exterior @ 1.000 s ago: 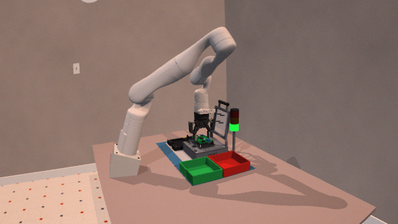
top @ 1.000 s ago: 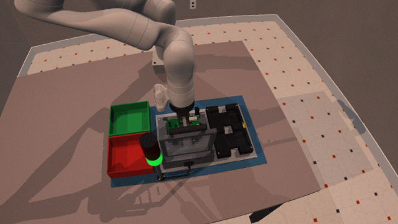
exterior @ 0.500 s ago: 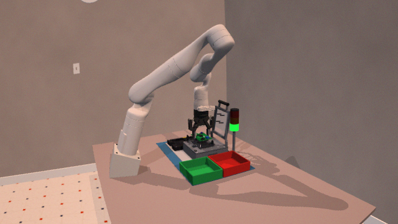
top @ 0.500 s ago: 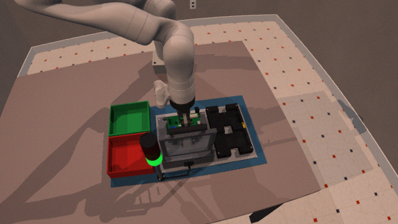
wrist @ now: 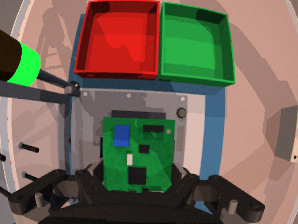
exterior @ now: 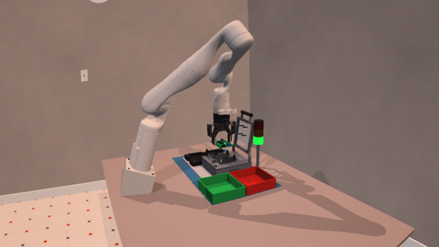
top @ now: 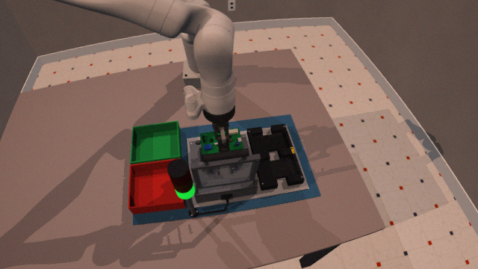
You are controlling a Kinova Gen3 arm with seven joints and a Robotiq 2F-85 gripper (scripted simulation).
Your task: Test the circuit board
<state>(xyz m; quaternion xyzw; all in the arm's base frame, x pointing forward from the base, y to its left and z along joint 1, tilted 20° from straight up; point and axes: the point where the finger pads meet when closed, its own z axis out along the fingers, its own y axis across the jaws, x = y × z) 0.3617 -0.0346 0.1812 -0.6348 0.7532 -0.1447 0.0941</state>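
The green bin lies 140 mm behind my hand, 180 mm to the right of it and 130 mm below it. Also, from my hand: red bin (210 mm to the right, 130 mm below); then green circuit board (10 mm below); then tester lid (110 mm ahead, 30 mm to the right, 40 mm above).
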